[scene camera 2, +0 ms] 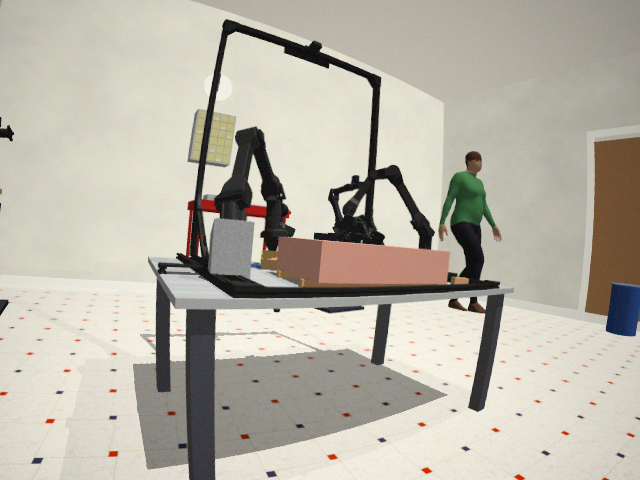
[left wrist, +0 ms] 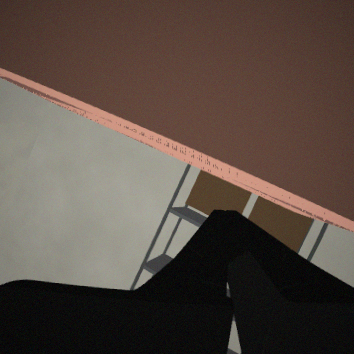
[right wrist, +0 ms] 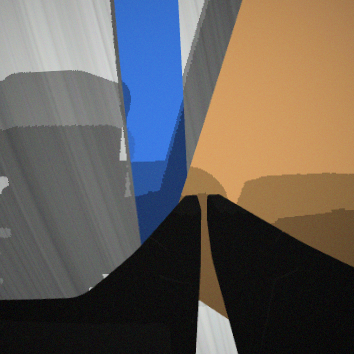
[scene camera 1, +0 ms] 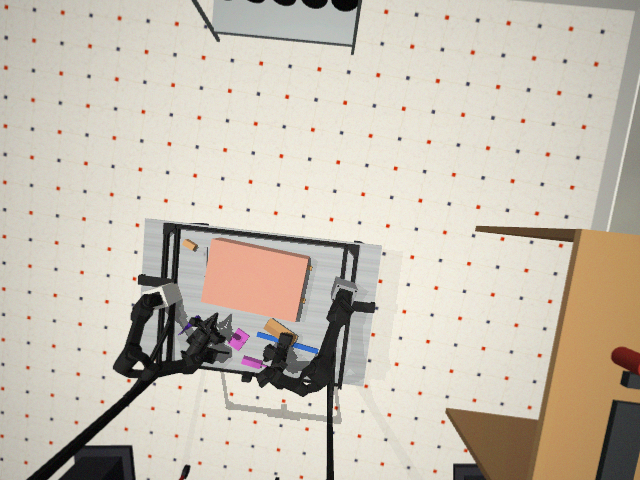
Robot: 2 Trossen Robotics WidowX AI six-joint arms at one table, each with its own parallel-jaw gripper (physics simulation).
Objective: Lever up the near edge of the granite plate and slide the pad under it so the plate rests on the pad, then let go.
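Frame: origin at the left arm's base, x ahead, y left, z up, level; centimetres.
Seen in the pictures: left gripper, between the fingertips: (scene camera 2: 368, 238) (left wrist: 222, 220) (scene camera 1: 217, 312); right gripper, between the fingertips: (right wrist: 201, 206) (scene camera 1: 283, 342); left arm's base, origin of its link: (scene camera 1: 155, 299); right arm's base, origin of its link: (scene camera 2: 231, 227) (scene camera 1: 344, 295).
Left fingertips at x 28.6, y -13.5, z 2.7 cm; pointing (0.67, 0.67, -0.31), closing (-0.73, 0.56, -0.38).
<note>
Pixels of each thing's top centre, then the offset from my left fingertips to it. "spot": a spot on its surface instead. Level surfaces: height alone.
- thick pink slab, centre of its top: (left wrist: 128, 133) (scene camera 2: 365, 244) (scene camera 1: 253, 280) dx +19.9, dy +9.4, dz -2.2 cm
- blue bar, centre of its top: (right wrist: 166, 267) (scene camera 1: 291, 345) dx +25.1, dy -29.8, dz -12.3 cm
- magenta square, a spot on its surface: (scene camera 1: 240, 336) spot: dx +0.4, dy -18.6, dz -13.4 cm
- magenta strip, centre of its top: (scene camera 1: 256, 365) dx +4.8, dy -34.9, dz -11.3 cm
- purple piece, centre of its top: (scene camera 1: 186, 327) dx -24.4, dy -5.9, dz -11.6 cm
- small orange block, centre of its top: (scene camera 2: 460, 277) (scene camera 1: 188, 245) dx -9.8, dy +34.4, dz -11.3 cm
- table, height of its surface: dz -14.4 cm
The granite plate, a thick pink slab (scene camera 1: 255, 279) (scene camera 2: 382, 263) (left wrist: 200, 65), lies on thin orange strips (scene camera 2: 306, 282). An orange block (scene camera 1: 276, 327) (scene camera 2: 268, 259) (right wrist: 280, 100) lies just off its near edge, beside a blue bar (scene camera 1: 309, 348) (right wrist: 150, 75). A magenta square (scene camera 1: 240, 336) lies further left; which piece is the pad is not clear. My left gripper (scene camera 1: 215, 316) (left wrist: 222, 220) is shut and empty, near the plate's near-left corner; the plate mostly hides it in scene camera 2. My right gripper (right wrist: 201, 206) is nearly closed and empty above the orange block's edge by the bar.
A magenta strip (scene camera 1: 251, 361) lies near the table's near edge. A purple piece (scene camera 1: 185, 328) lies by the left arm. A small orange block (scene camera 1: 190, 244) (scene camera 2: 459, 280) lies past the plate's far-left corner. A black frame (scene camera 2: 377, 124) stands around the table (scene camera 2: 180, 298).
</note>
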